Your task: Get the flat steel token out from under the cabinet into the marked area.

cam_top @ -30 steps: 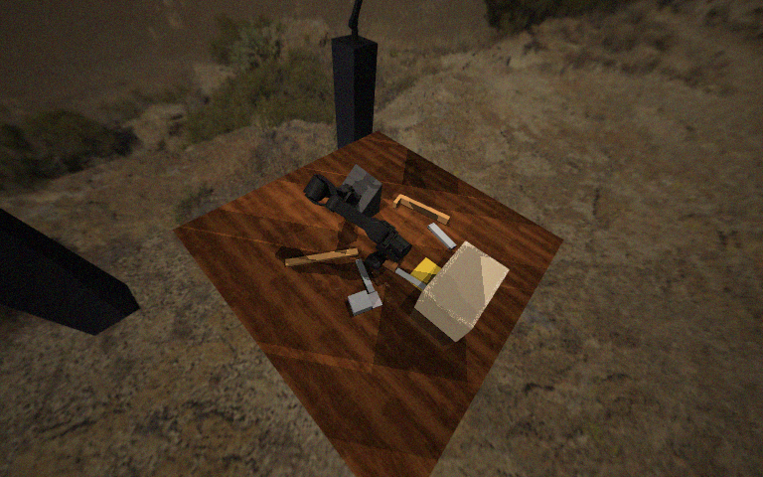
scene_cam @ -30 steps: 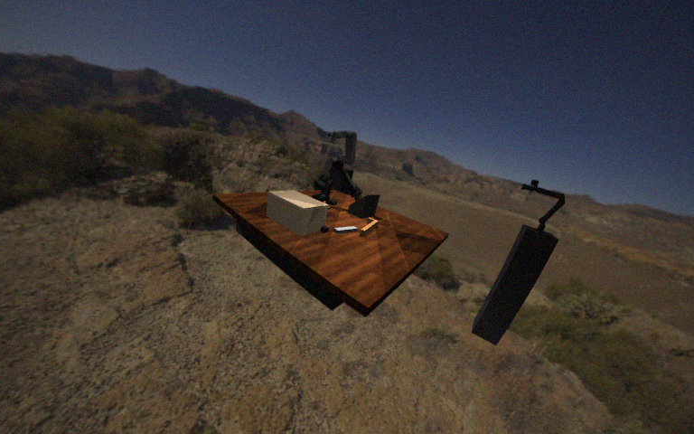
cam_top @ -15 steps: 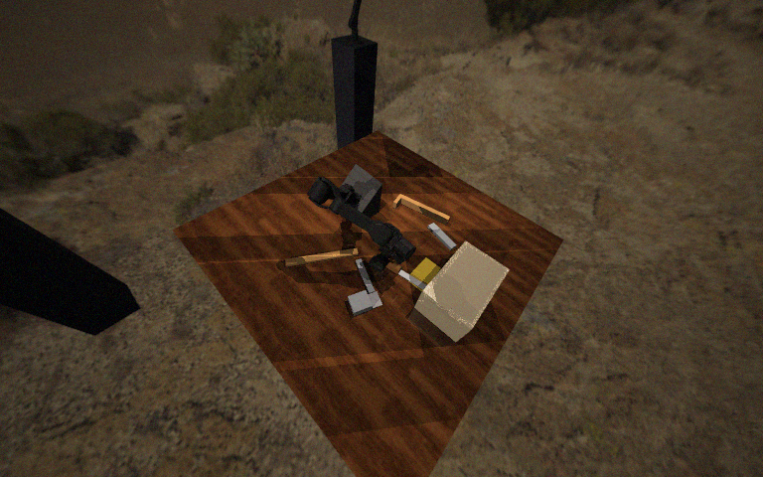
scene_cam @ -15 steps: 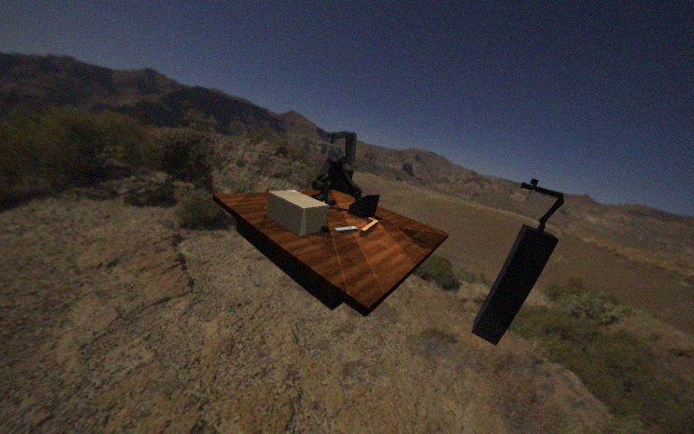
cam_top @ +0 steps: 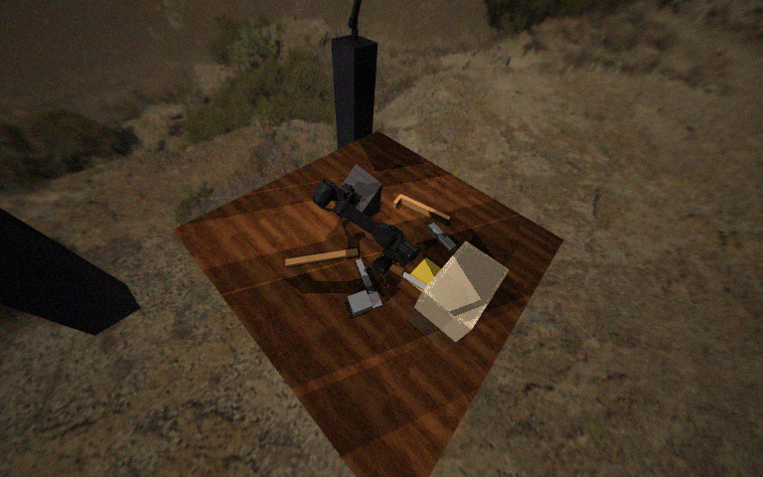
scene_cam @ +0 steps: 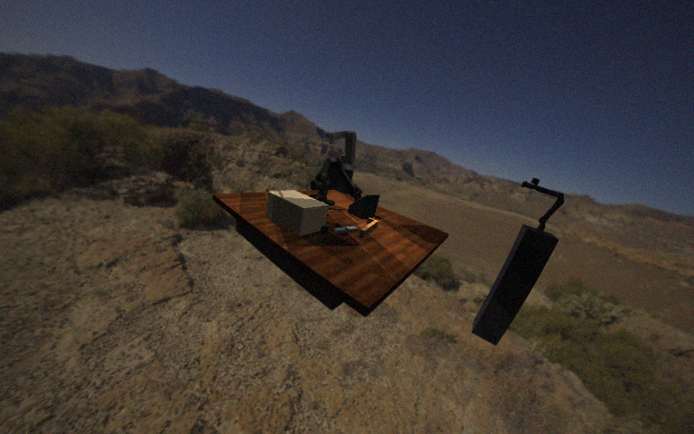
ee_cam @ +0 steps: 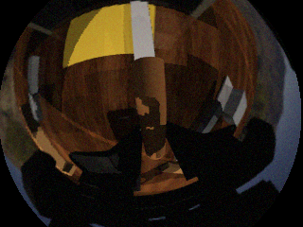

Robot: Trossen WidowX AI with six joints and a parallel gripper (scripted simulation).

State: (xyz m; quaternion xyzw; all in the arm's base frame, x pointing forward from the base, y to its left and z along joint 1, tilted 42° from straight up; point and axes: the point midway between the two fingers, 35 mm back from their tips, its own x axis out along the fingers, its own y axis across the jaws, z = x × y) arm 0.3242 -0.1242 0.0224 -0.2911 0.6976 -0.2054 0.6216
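Right now my gripper tip is 2 cm short of the grey scraper and 13 cm to the left of it. Round my gripper tip: steel token (29 cm ahead, 9 cm to the left, 1 cm below); wooden stick (22 cm behind, 17 cm to the right); grey block (4 cm ahead, 21 cm to the right, 1 cm above).
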